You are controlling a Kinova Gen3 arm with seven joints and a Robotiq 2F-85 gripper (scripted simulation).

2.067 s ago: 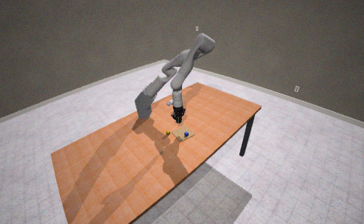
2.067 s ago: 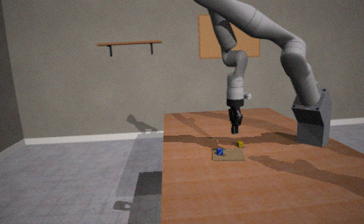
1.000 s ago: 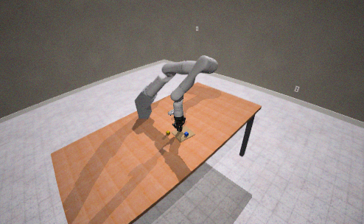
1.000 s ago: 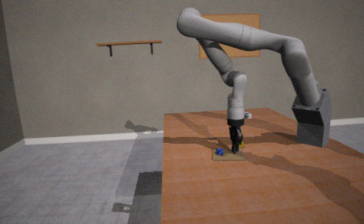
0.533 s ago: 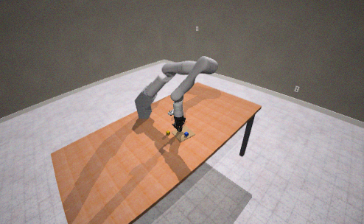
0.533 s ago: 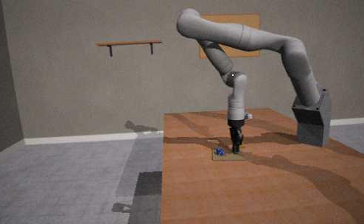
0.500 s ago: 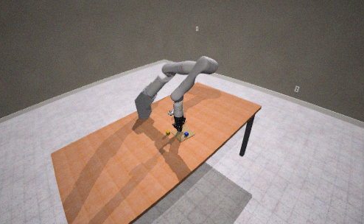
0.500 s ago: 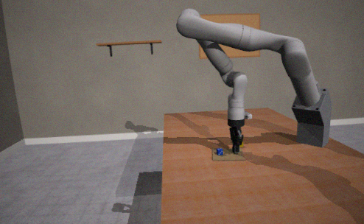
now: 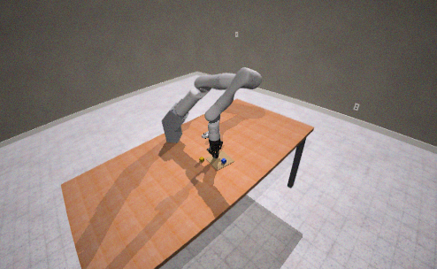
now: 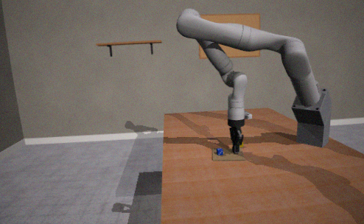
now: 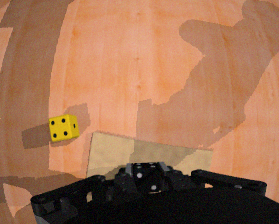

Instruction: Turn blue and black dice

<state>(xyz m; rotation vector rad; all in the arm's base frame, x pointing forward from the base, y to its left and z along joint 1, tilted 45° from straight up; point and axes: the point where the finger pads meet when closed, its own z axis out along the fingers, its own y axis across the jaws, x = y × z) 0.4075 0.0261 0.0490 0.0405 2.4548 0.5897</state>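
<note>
The black die lies 10 mm below my hand. From my hand the other things lie so: blue die (80 mm ahead, 10 mm to the left, 10 mm below); then yellow die (40 mm behind, 90 mm to the right, 20 mm below); then tan mat (40 mm ahead, 30 mm below).
</note>
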